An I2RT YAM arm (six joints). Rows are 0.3 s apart.
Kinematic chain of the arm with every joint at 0, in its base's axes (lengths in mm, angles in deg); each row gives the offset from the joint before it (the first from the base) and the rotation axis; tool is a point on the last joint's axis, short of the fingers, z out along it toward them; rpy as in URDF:
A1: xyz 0 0 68 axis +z
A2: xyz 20 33.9 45.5 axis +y
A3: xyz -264 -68.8 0 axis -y
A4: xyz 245 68.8 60 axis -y
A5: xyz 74 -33.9 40.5 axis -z
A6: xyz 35.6 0 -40.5 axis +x
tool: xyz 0 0 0 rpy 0 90 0
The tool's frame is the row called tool.
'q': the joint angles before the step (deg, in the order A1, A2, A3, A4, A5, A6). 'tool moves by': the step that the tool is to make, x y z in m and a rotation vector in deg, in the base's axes. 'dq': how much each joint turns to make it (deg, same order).
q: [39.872 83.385 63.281 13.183 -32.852 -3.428]
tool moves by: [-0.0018 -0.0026 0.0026 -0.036 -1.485 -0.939]
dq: [-0.054 -0.817 -0.342 0.091 0.992 -1.030]
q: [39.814 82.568 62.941 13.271 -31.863 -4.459]
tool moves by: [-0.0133 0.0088 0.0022 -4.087 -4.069 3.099]
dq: [2.631 -0.745 1.176 -5.107 0.331 -6.776]
